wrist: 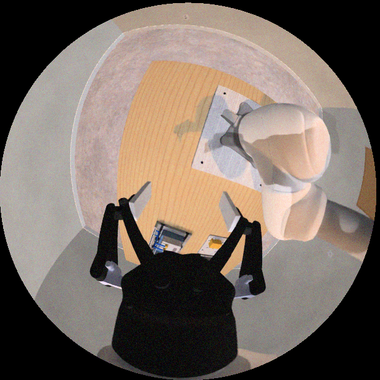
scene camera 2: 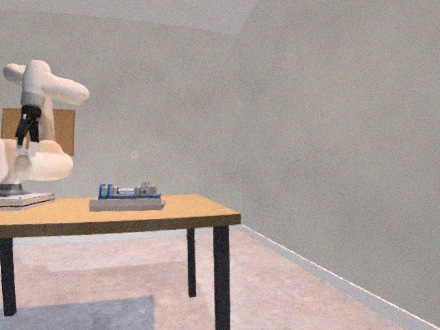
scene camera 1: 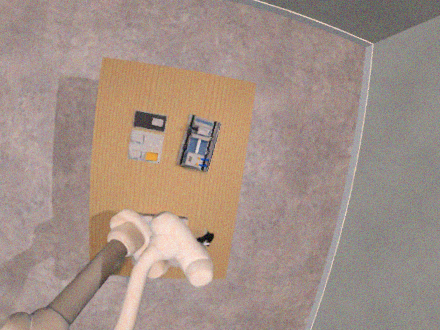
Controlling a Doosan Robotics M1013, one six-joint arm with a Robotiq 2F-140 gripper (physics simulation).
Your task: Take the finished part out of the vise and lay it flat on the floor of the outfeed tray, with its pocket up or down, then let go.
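Where they show: gripper, fingertip midpoint: [scene camera 2: 26,155] [scene camera 1: 191,231]; arm's base, origin of the base link: [scene camera 2: 3,194].
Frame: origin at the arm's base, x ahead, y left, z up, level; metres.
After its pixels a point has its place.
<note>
The vise [scene camera 1: 199,144] {x 0.659, y -0.048, z 0.026 m} [scene camera 2: 127,202] {x 0.678, y -0.144, z -0.025 m} [wrist: 172,234] is a long grey device with blue surfaces and blue pieces at one end. In the wrist view the gripper body hides part of it. Small grey pieces sit on it, but I cannot tell which is the finished part. A dark rectangular tray [scene camera 1: 143,120] {x 0.688, y 0.291, z -0.055 m}, likely the outfeed tray, lies left of the vise in scene camera 1, with a light grey block [scene camera 1: 158,121] {x 0.708, y 0.207, z -0.034 m} in its right side. My gripper [scene camera 1: 205,239] [scene camera 2: 26,149] {x 0.226, y -0.132, z 0.177 m} [wrist: 185,193] is open and empty, high above the table, away from the vise and tray.
A pale board [scene camera 1: 150,141] {x 0.586, y 0.217, z -0.053 m} with grey blocks and an orange block [scene camera 1: 152,156] {x 0.512, y 0.178, z -0.017 m} [wrist: 215,243] adjoins the dark tray. The arm's base plate [scene camera 2: 40,199] {x 0.180, y 0.026, z -0.028 m} [wrist: 202,155] sits on the wooden table [scene camera 1: 170,195] {x 0.312, y 0.013, z -0.061 m} [scene camera 2: 195,210] {x 0.960, y -0.162, z -0.061 m} [wrist: 150,130], with arm links above it.
</note>
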